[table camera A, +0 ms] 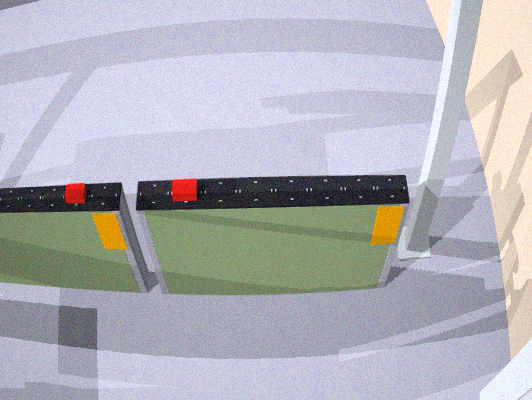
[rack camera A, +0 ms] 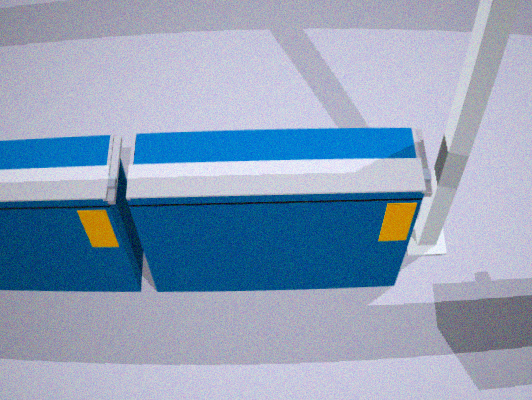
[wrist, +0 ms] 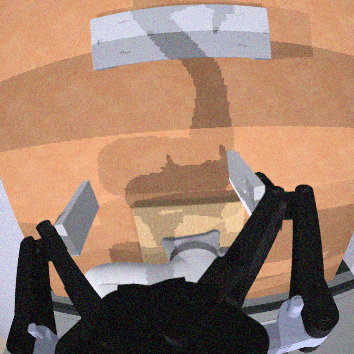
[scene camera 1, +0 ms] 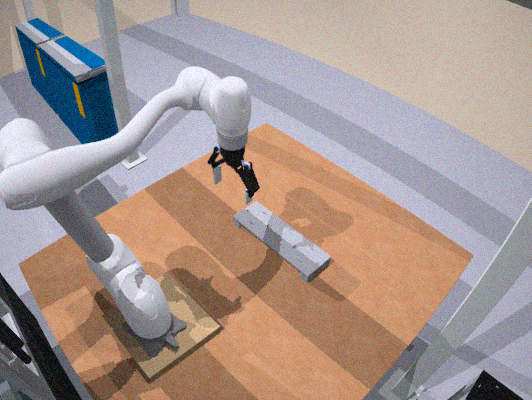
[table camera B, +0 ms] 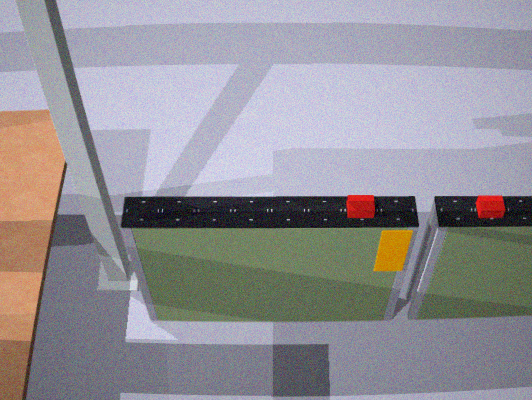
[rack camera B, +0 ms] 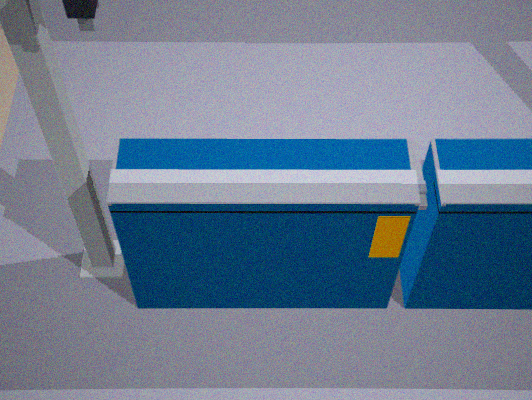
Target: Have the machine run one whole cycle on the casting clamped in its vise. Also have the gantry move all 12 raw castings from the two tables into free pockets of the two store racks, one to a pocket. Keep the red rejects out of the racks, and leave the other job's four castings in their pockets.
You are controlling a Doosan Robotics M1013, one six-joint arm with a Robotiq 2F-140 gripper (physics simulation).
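Seen in the pictures: gripper, fingertip midpoint: [wrist: 158, 180] [scene camera 1: 232, 191]; arm's base, origin of the base link: [wrist: 193, 254] [scene camera 1: 153, 327].
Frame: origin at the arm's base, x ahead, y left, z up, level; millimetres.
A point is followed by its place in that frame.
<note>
My gripper [scene camera 1: 233, 187] @[z 371, x 435, y -26 mm] [wrist: 158, 180] @[z 371, x 435, y -26 mm] is open and empty, high above the orange mat. Two blue store racks stand side by side: one [rack camera A: 275, 250] @[z -384, x 941, y 2560 mm] beside the other [rack camera A: 50, 260] @[z -455, x 1081, y 3572 mm] in rack camera A, and one [rack camera B: 250, 260] @[z -355, x 1115, y 3815 mm] beside its neighbour [rack camera B: 475, 260] @[z -350, x 989, y 2902 mm] in rack camera B. White-grey lids [rack camera A: 275, 177] @[z 75, x 1006, y 2549 mm] [rack camera B: 265, 187] [scene camera 1: 65, 59] @[z 75, x 984, y 2422 mm] lie over their pockets, so the castings inside are hidden. One red reject [table camera A: 185, 190] @[z 60, x 287, y -2505 mm] [table camera B: 490, 206] @[z 60, x 292, y -2490 mm] and another red reject [table camera A: 75, 193] @[z 60, x 363, y -1992 mm] [table camera B: 360, 206] @[z 60, x 365, y -1980 mm] sit on the two tables' black tops. Raw castings do not show there. The machine's vise does not show.
A long grey raised block [scene camera 1: 300, 255] @[z 10, x 609, y -215 mm] [wrist: 180, 42] @[z 10, x 613, y -84 mm] stands on the orange mat [scene camera 1: 400, 280] @[z -40, x 791, y -611 mm]. The arm's base plate [scene camera 1: 202, 320] @[z 1, x 143, y -114 mm] is on the same mat. Upright gantry posts [scene camera 1: 111, 65] @[z 146, x 1047, y 1726 mm] [rack camera A: 462, 115] @[z 266, x 1048, y 1815 mm] [rack camera B: 50, 110] @[z 329, x 1416, y 4472 mm] [table camera A: 442, 115] @[z 344, x 299, y -3583 mm] [table camera B: 70, 115] @[z 412, x 663, y -952 mm] stand near the racks and tables.
</note>
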